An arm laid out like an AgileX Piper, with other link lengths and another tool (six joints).
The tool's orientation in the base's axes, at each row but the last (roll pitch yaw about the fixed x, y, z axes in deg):
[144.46, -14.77, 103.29]
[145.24, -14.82, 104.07]
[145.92, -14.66, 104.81]
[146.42, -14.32, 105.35]
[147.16, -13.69, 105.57]
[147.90, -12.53, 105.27]
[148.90, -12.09, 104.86]
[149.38, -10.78, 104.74]
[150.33, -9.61, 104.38]
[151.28, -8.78, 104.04]
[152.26, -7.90, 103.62]
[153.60, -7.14, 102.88]
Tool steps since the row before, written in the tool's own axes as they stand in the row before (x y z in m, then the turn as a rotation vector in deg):
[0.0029, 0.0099, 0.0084, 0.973, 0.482, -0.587]
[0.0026, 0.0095, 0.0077, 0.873, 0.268, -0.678]
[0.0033, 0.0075, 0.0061, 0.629, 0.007, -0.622]
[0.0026, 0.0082, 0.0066, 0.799, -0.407, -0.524]
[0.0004, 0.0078, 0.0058, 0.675, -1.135, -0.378]
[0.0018, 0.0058, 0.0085, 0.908, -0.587, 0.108]
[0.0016, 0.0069, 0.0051, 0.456, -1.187, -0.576]
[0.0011, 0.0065, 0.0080, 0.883, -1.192, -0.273]
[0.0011, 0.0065, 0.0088, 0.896, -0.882, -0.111]
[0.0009, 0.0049, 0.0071, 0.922, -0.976, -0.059]
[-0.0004, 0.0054, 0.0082, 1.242, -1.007, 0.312]
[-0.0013, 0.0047, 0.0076, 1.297, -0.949, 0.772]
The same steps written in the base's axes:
[0.0119, 0.0060, -0.0003, -0.122, 0.739, 0.981]
[0.0112, 0.0056, -0.0002, -0.322, 0.602, 0.909]
[0.0084, 0.0058, 0.0000, -0.453, 0.374, 0.661]
[0.0094, 0.0054, -0.0003, -0.798, 0.530, 0.402]
[0.0092, 0.0031, -0.0005, -1.311, 0.389, -0.130]
[0.0084, 0.0050, -0.0036, -0.681, 0.824, -0.197]
[0.0078, 0.0039, -0.0004, -1.391, 0.118, -0.022]
[0.0089, 0.0042, -0.0033, -1.365, 0.610, -0.200]
[0.0092, 0.0043, -0.0042, -1.029, 0.707, -0.186]
[0.0071, 0.0033, -0.0037, -1.094, 0.731, -0.272]
[0.0083, 0.0023, -0.0048, -1.039, 1.119, -0.567]
[0.0076, 0.0010, -0.0048, -0.812, 1.277, -0.944]

